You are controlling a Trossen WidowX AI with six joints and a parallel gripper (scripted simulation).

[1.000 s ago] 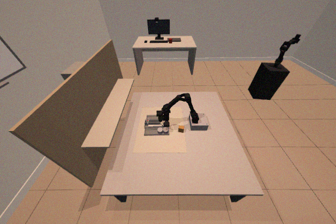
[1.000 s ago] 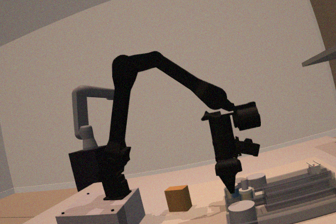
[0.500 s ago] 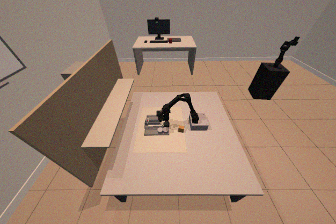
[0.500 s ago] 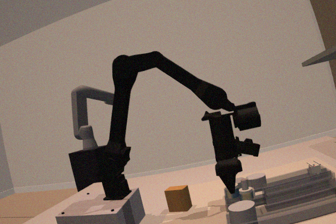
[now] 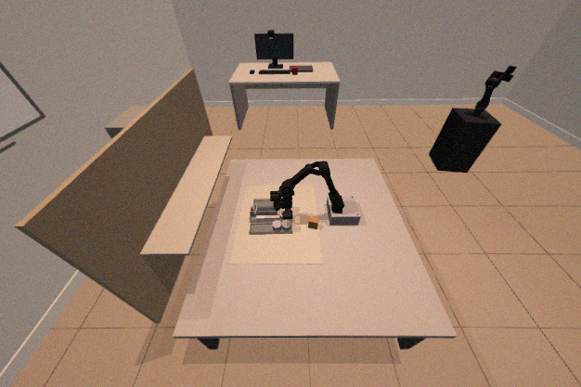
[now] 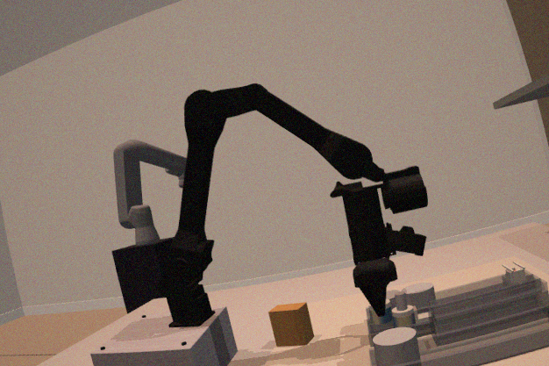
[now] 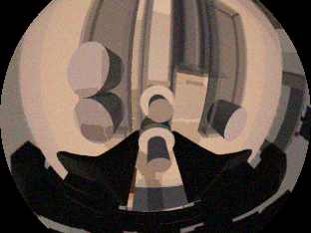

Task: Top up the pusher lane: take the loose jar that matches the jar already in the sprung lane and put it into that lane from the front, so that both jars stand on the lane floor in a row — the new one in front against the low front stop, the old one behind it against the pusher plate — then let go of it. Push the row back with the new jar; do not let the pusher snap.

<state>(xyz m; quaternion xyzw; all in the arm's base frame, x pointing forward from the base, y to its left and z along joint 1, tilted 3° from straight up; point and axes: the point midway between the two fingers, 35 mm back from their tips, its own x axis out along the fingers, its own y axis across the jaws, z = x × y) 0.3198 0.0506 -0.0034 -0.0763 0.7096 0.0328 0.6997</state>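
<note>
Now: the grey rack 14 cm ahead of my gripper tip and 3 cm below it. Also, from my gripper tip: orange-brown block 17 cm behind, 4 cm to the left, 1 cm below; wooden shelf 50 cm ahead, 6 cm to the left, 32 cm above; pusher plate 15 cm ahead, 1 cm to the right.
</note>
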